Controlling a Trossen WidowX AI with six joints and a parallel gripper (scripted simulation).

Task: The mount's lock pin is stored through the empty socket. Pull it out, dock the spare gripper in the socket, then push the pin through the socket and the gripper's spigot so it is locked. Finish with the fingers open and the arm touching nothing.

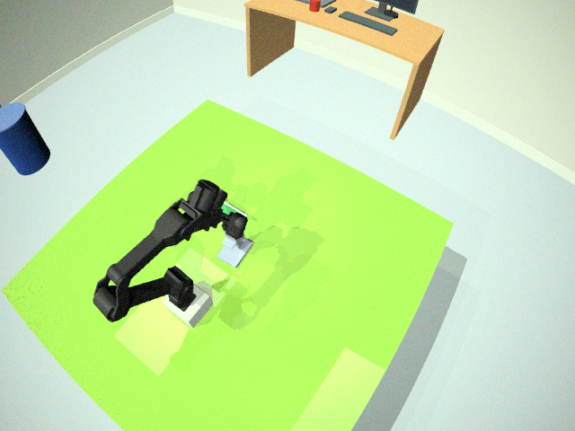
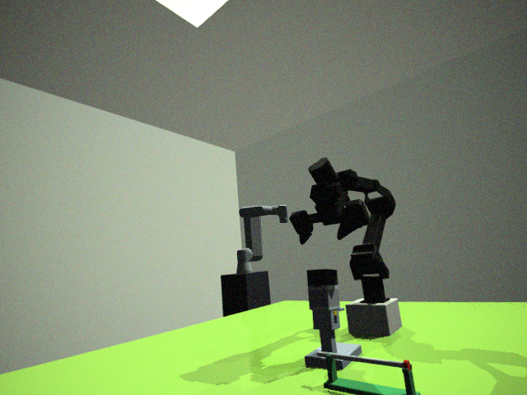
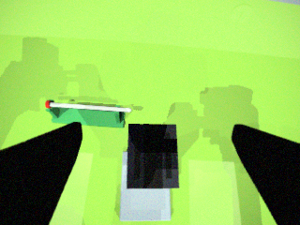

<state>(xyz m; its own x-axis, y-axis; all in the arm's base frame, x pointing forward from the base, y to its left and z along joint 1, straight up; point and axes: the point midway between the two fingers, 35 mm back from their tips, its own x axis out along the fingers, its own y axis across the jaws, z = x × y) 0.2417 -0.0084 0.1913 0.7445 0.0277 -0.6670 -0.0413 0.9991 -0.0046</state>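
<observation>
My gripper tip is 11 cm short of the green rack, 11 cm to the right of it and 22 cm above it. Round my gripper tip: spare gripper 1 cm ahead, 12 cm below; then mount 19 cm below.
</observation>
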